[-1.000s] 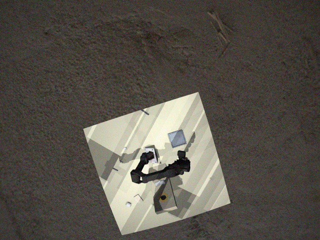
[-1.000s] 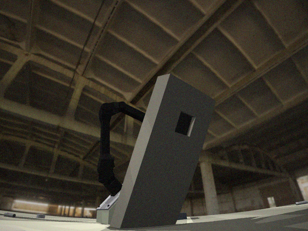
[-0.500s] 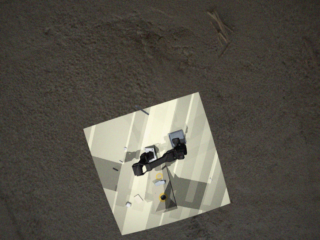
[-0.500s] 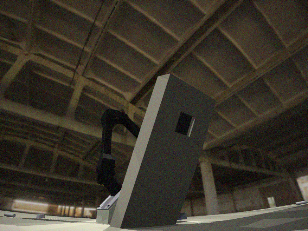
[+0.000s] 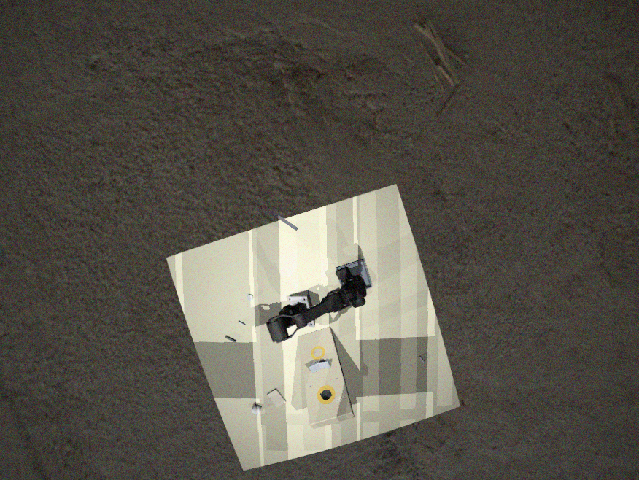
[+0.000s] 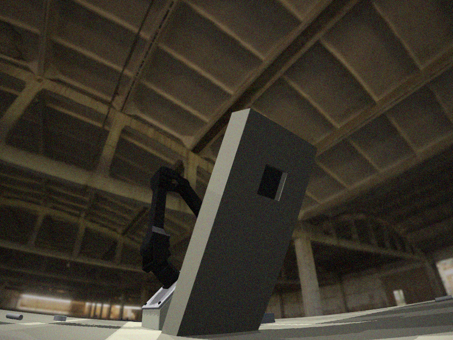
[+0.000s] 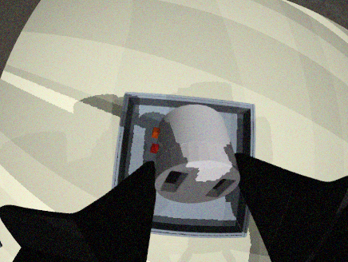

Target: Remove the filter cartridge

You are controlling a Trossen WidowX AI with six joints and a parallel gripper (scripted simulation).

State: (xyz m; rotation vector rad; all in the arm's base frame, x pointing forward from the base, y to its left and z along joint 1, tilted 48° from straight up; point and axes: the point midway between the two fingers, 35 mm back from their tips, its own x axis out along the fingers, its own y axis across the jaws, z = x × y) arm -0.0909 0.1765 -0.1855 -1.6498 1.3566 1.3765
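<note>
Right now the round filter cartridge is right at my gripper tip. The rest, counted from my gripper tip: short bar (700 mm to the right, 230 mm ahead, 110 mm below); flat white block (590 mm ahead, 510 mm to the right, 110 mm below); blue-grey tray (100 mm below).
</note>
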